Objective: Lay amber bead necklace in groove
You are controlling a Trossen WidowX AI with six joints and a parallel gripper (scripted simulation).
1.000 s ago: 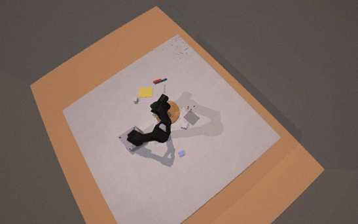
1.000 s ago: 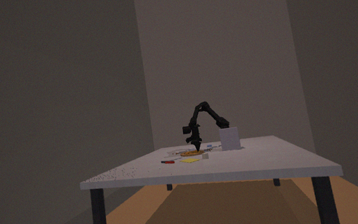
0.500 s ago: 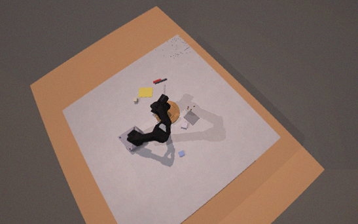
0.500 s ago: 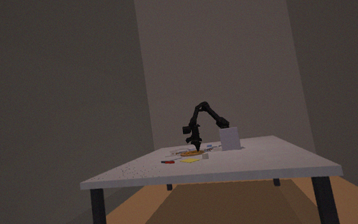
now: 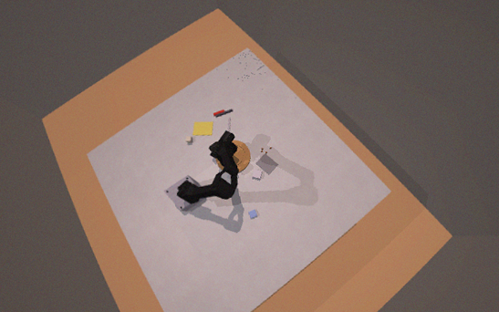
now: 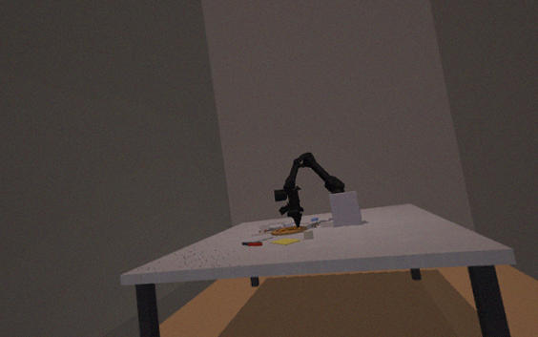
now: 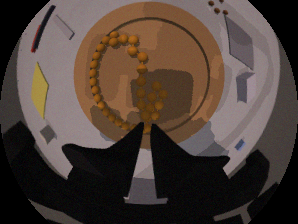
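Now: the round bead board 5 cm ahead of my gripper tip and 1 cm below it. From my gripper tip the other things lie so: cream cube (26 cm to the left, 8 cm behind); then thin grey bar (17 cm to the left, 16 cm ahead, 2 cm below); then grey square plate (17 cm ahead, 16 cm to the right, 2 cm below).
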